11 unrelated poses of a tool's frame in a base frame.
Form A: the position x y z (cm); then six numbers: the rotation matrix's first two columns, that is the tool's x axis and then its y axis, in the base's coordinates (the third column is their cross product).
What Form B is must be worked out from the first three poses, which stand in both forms.
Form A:
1: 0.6 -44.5 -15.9 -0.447 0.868 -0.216 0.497 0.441 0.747
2: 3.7 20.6 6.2 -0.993 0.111 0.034 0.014 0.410 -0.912
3: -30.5 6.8 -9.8 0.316 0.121 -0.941 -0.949 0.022 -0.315
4: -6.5 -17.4 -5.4 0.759 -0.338 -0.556 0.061 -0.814 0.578
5: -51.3 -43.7 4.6 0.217 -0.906 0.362 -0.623 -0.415 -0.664
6: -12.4 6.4 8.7 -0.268 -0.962 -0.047 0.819 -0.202 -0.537
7: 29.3 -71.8 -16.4 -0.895 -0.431 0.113 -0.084 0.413 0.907
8: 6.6 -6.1 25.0 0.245 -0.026 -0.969 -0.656 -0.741 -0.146
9: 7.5 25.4 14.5 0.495 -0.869 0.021 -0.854 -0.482 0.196
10: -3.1 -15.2 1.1 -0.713 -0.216 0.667 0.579 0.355 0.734
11: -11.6 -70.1 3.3 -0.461 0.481 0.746 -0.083 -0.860 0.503
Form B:
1: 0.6 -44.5 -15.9; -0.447 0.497 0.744; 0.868 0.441 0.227; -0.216 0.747 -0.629
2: 3.7 20.6 6.2; -0.993 0.014 -0.115; 0.111 0.410 -0.905; 0.034 -0.912 -0.409
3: -30.5 6.8 -9.8; 0.316 -0.949 -0.017; 0.121 0.022 0.993; -0.941 -0.315 0.122
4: -6.5 -17.4 -5.4; 0.759 0.061 -0.648; -0.338 -0.814 -0.473; -0.556 0.578 -0.597
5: -51.3 -43.7 4.6; 0.217 -0.623 0.752; -0.906 -0.415 -0.081; 0.362 -0.664 -0.654
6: -12.4 6.4 8.7; -0.268 0.819 0.507; -0.962 -0.202 -0.182; -0.047 -0.537 0.842
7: 29.3 -71.8 -16.4; -0.895 -0.084 -0.438; -0.431 0.413 0.802; 0.113 0.907 -0.406
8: 6.6 -6.1 25.0; 0.245 -0.656 -0.714; -0.026 -0.741 0.671; -0.969 -0.146 -0.199
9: 7.5 25.4 14.5; 0.495 -0.854 -0.160; -0.869 -0.482 -0.115; 0.021 0.196 -0.981
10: -3.1 -15.2 1.1; -0.713 0.579 -0.395; -0.216 0.355 0.910; 0.667 0.734 -0.128
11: -11.6 -70.1 3.3; -0.461 -0.083 0.884; 0.481 -0.860 0.170; 0.746 0.503 0.436
